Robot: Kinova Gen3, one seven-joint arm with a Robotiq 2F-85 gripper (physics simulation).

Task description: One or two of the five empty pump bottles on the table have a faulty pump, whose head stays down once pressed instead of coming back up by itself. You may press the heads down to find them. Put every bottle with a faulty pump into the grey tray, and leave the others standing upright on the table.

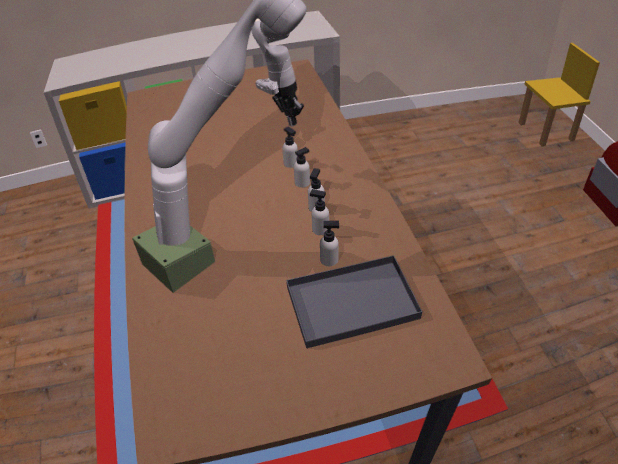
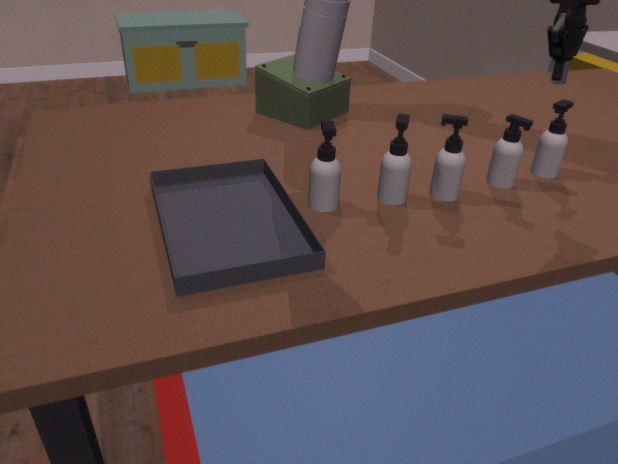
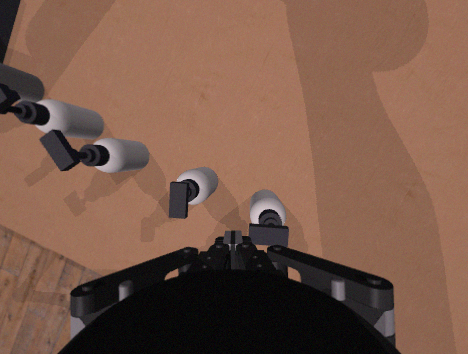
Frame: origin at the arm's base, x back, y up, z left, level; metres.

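Seen in the pictures: gripper, between the fingertips: (image 1: 293,125) (image 2: 557,83) (image 3: 233,242); arm's base, origin of its link: (image 1: 173,234) (image 2: 313,73).
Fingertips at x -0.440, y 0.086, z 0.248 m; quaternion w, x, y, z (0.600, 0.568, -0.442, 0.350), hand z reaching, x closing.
Offsets run from my fingertips to a thing's top centre. Level surfaces: height alone.
Five white bottles with black pumps stand upright in a row. Counting from the tray {dx +0.049, dy -0.148, dz -0.577 m} (image 1: 355,305) (image 2: 220,230), the first {dx +0.048, dy -0.038, dz -0.414 m} (image 1: 329,251) (image 2: 324,186) (image 3: 27,84), second {dx +0.027, dy -0.038, dz -0.294 m} (image 1: 320,221) (image 2: 394,179) (image 3: 80,121), third {dx +0.004, dy -0.038, dz -0.201 m} (image 1: 313,201) (image 2: 447,174) (image 3: 127,155) and fifth {dx +0.003, dy -0.038, dz +0.039 m} (image 1: 290,155) (image 2: 549,153) (image 3: 266,204) have raised heads. The fourth bottle {dx +0.003, dy -0.053, dz -0.072 m} (image 1: 301,175) (image 2: 505,163) (image 3: 203,183) has its head low against the collar. The tray holds no bottle. My gripper (image 1: 292,121) (image 2: 559,80) (image 3: 233,242) is shut and empty, above and near the fifth bottle, apart from its head.
The arm's green base (image 1: 174,260) (image 2: 302,95) stands on the table {dy -0.178 m} (image 1: 225,370) (image 2: 75,250). A white shelf unit (image 1: 200,47) stands behind the table's far end. The bottles stand close together, between the base side and the table's long edge.
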